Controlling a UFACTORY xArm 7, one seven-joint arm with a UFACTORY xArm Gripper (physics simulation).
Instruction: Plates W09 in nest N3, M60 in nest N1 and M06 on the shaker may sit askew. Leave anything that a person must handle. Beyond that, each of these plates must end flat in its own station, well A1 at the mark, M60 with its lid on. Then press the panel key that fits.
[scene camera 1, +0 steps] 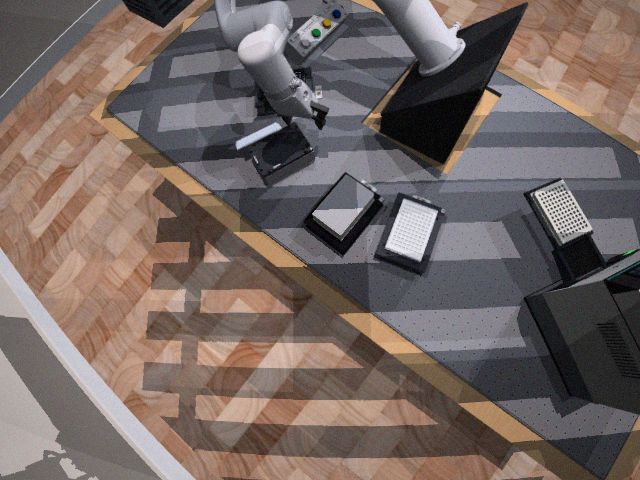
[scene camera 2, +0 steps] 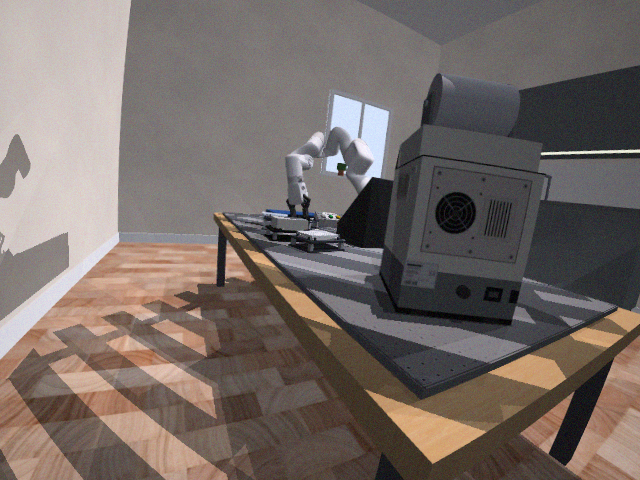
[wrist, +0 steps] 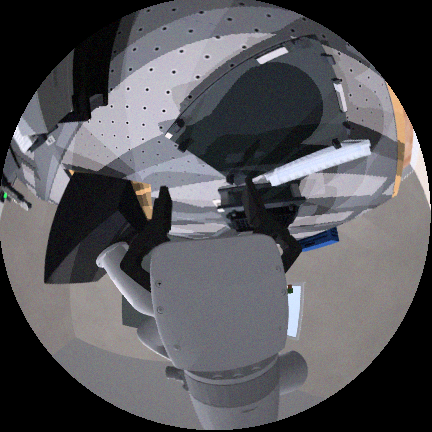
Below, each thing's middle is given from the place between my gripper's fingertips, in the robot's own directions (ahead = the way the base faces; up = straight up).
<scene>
Now: the pale blue well plate (wrist: 326, 157) 100 mm to the right of my hand, 90 mm ahead of it and 30 mm below it.
</scene>
